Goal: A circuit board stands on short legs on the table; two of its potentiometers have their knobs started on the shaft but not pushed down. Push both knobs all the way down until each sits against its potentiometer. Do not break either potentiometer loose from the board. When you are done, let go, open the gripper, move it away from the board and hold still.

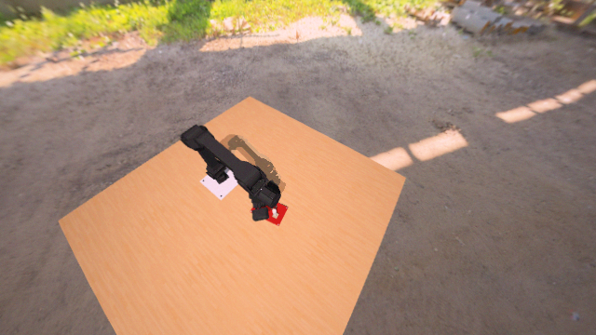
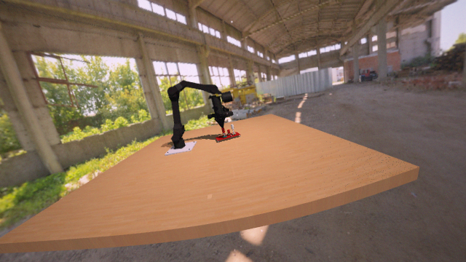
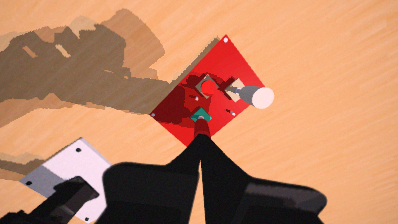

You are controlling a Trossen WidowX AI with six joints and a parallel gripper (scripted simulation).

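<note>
Now: the red knob 2 cm below my gripper tip. From my gripper tip the other things lie so: grey knob (6 cm ahead, 2 cm to the left, 1 cm below).
</note>
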